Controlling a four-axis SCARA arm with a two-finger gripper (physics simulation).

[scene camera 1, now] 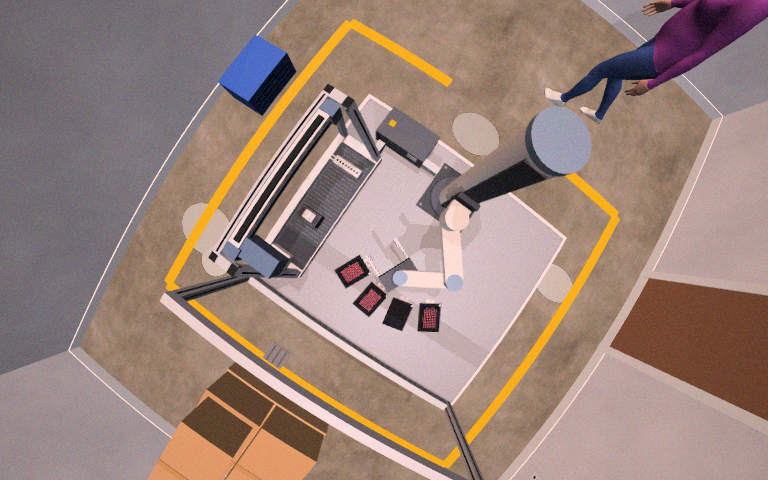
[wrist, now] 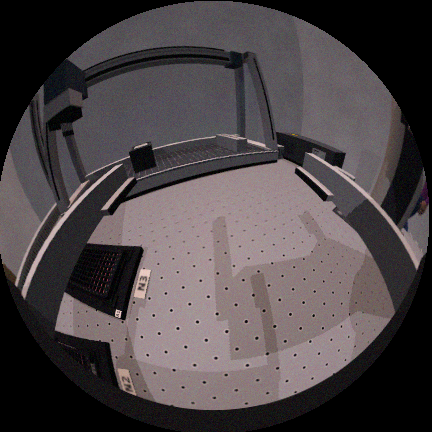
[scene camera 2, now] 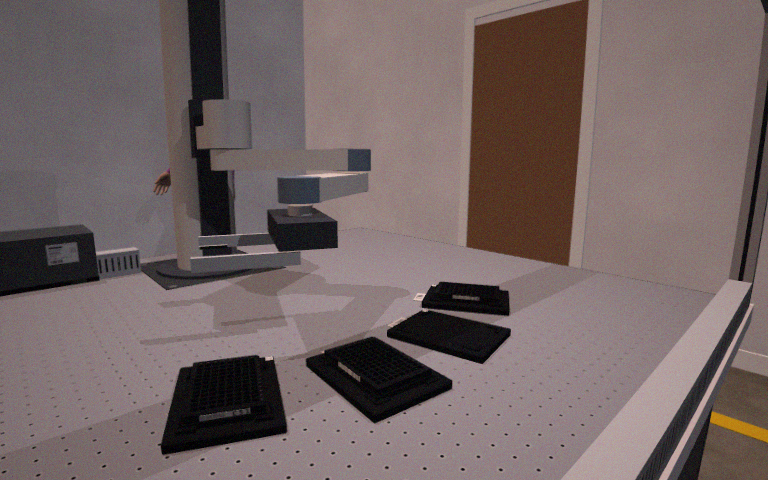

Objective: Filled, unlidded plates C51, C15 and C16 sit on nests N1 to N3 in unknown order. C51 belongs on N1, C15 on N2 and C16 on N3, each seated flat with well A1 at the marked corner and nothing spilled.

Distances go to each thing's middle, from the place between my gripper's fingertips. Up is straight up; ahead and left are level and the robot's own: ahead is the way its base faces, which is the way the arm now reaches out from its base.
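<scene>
The nest N3 (scene camera 2: 247, 430) sits 210 mm ahead of my hand, 50 mm to the right of it and 130 mm below it. Measured from my hand as well, the dark slotted deck (scene camera 1: 344, 202) is 70 mm behind, 380 mm to the right and 120 mm below. I see nest N2 (scene camera 2: 348, 390) 120 mm to the left of my hand, 280 mm ahead of it and 130 mm below it, while plate C16 (scene camera 2: 452, 292) lies 180 mm ahead of my hand, 120 mm below it and 460 mm to the left of it.
</scene>
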